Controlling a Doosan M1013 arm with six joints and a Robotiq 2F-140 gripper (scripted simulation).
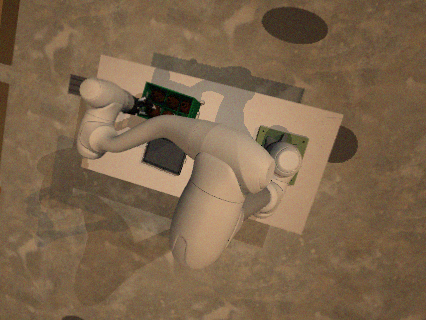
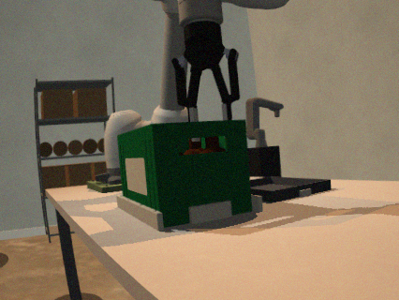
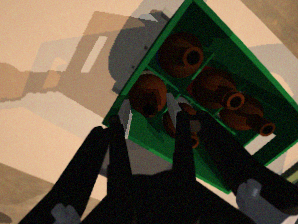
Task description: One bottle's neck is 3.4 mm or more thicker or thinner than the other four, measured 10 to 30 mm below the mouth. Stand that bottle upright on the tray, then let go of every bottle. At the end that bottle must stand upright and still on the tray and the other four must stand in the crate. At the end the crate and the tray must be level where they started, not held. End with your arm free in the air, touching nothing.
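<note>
My hand is 100 mm past the brown bottle, 90 mm above it and 80 mm to the left of it. From my hand the other things lie so: green crate 90 mm below, 90 mm behind, 40 mm to the right; dark tray 230 mm to the left, 160 mm below, 110 mm behind.
</note>
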